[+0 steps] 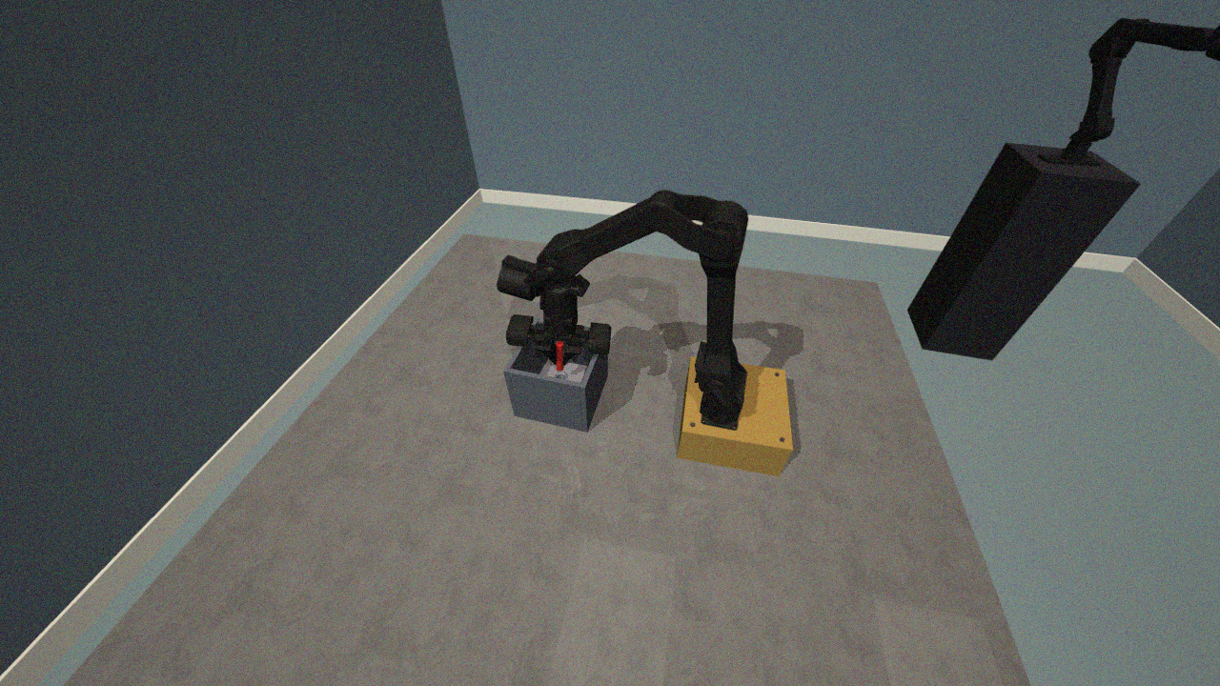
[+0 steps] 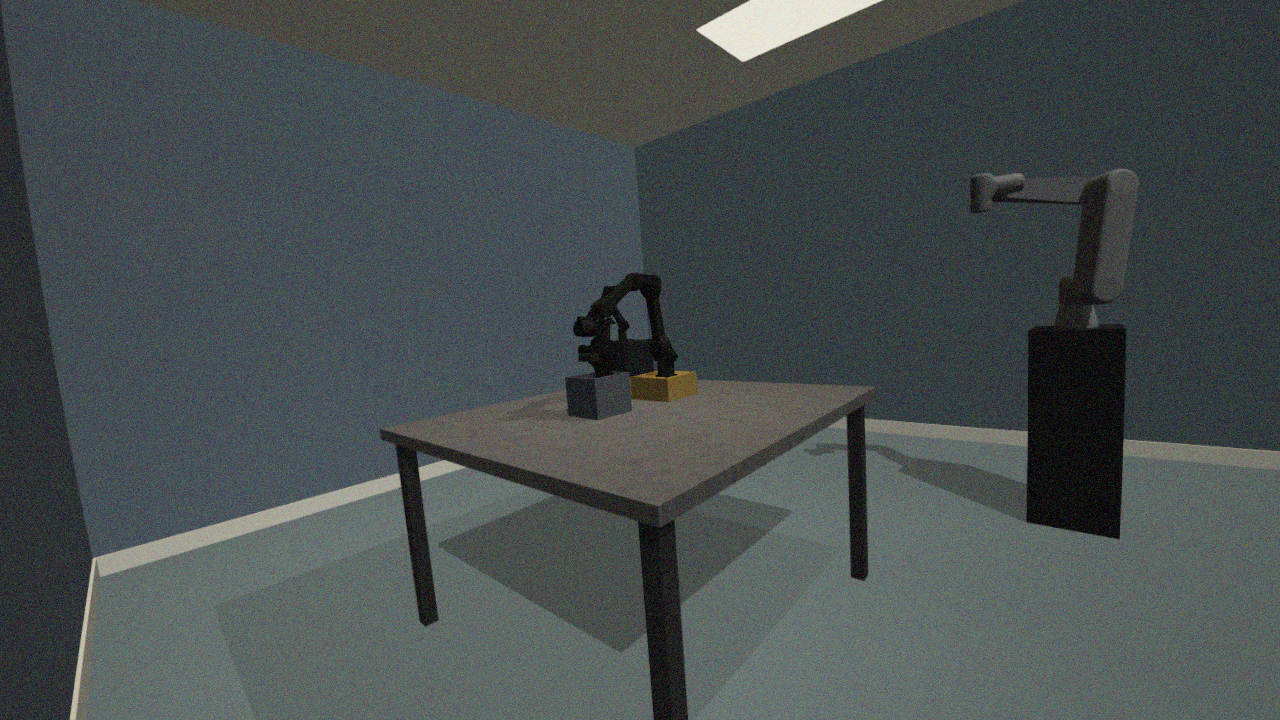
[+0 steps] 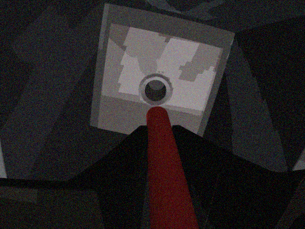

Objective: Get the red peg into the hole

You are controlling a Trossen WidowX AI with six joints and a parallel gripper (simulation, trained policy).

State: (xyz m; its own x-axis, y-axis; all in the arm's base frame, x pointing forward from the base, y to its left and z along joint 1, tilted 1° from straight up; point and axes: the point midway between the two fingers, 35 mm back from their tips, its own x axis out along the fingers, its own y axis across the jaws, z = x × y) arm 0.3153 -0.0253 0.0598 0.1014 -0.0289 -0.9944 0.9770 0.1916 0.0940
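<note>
Right now the red peg is 20 mm above my gripper tip.
</note>
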